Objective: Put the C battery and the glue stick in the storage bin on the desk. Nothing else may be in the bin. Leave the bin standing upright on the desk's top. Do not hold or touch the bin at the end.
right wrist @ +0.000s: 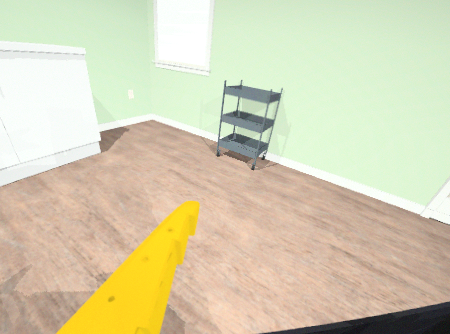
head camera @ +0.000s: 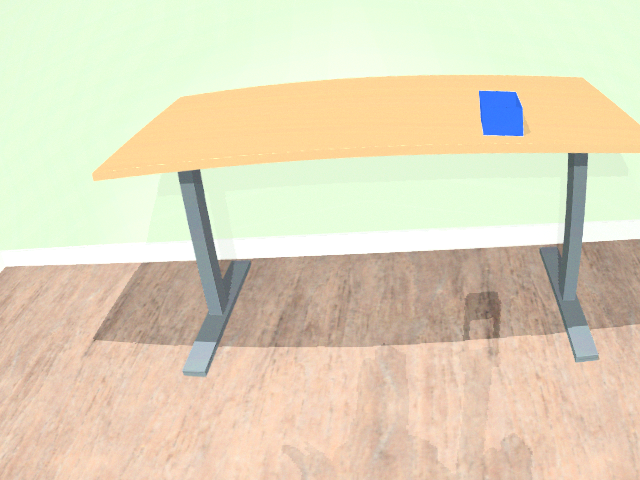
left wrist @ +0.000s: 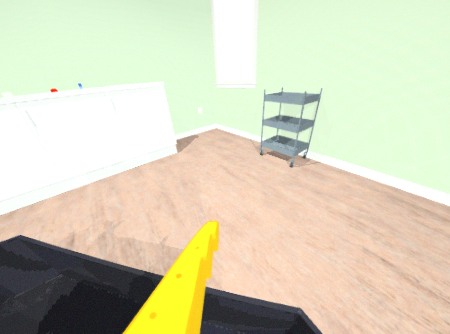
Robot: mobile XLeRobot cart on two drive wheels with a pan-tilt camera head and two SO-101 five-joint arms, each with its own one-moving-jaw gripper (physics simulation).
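Places are measured from the left arm's base along level axes (x ahead, y left, z up), in centimetres.
Where they show: left end effector, tool point: [left wrist: 218,232]; right end effector, tool point: [right wrist: 197,214].
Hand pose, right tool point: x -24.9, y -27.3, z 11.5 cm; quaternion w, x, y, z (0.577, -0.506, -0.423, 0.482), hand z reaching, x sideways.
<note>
Each offset is from my right tool point to the top centre of the thing. "spot": to the spot under its first point. Level surfaces: height alone.
The blue storage bin @[dx +137.7, dy +115.2, dz -9.5 cm] [head camera: 501,119] stands upright on the right part of the desk's wooden top @[dz -17.0 cm] [head camera: 330,118] in the head view. Its inner floor is hidden by its front wall, so its contents cannot be told. The C battery and the glue stick cannot be made out in the head view. My left gripper [left wrist: 212,231] shows one yellow notched jaw in the left wrist view and is fully open, with nothing on the jaw. My right gripper [right wrist: 191,212] also shows one notched jaw in the right wrist view and is fully open and empty. Both are far from the bin.
The desk has two grey legs [head camera: 201,242] [head camera: 572,232] with long feet. A white cabinet [left wrist: 85,135] [right wrist: 45,105] bears small red @[dx -100.0, dy -149.1, dz +4.4 cm] [left wrist: 54,90] and blue @[dx -113.0, dy -134.4, dz +7.0 cm] [left wrist: 80,86] things. A grey three-tier cart @[spot: dx -158.8, dy +51.2, dz -18.0 cm] [left wrist: 292,98] [right wrist: 252,93] stands by the wall. A black tray-like surface [left wrist: 255,310] lies below my left jaw.
</note>
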